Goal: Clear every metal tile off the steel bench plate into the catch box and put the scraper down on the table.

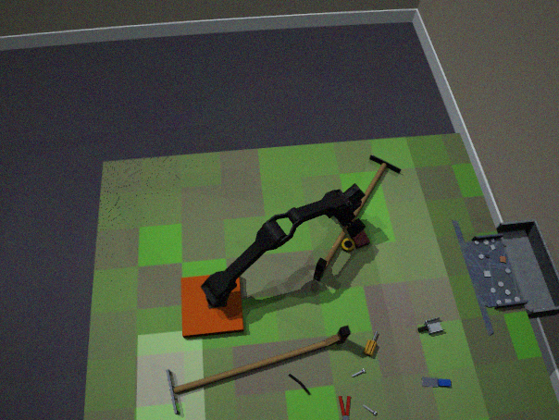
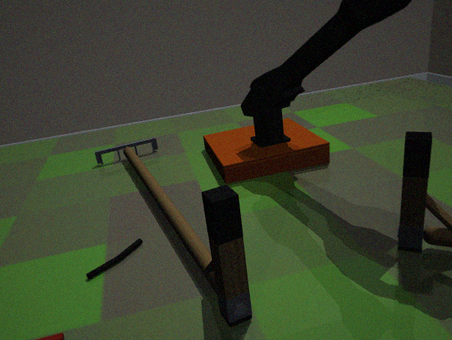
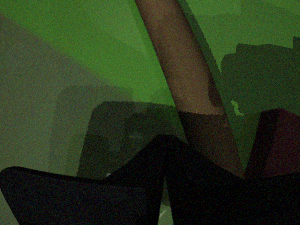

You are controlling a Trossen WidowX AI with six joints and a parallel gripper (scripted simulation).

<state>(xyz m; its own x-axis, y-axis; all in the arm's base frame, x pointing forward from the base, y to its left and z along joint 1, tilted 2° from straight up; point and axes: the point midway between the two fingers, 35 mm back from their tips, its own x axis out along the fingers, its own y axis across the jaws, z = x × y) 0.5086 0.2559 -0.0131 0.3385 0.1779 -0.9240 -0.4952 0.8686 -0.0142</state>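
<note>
My gripper tip is now 50 mm below the long scraper and 30 mm short of it. From my gripper tip the other things lie so: orange piece: 560 mm ahead, 250 mm to the right; yellow ring: 110 mm to the right, 20 mm behind; red block: 90 mm to the right, 30 mm ahead.
</note>
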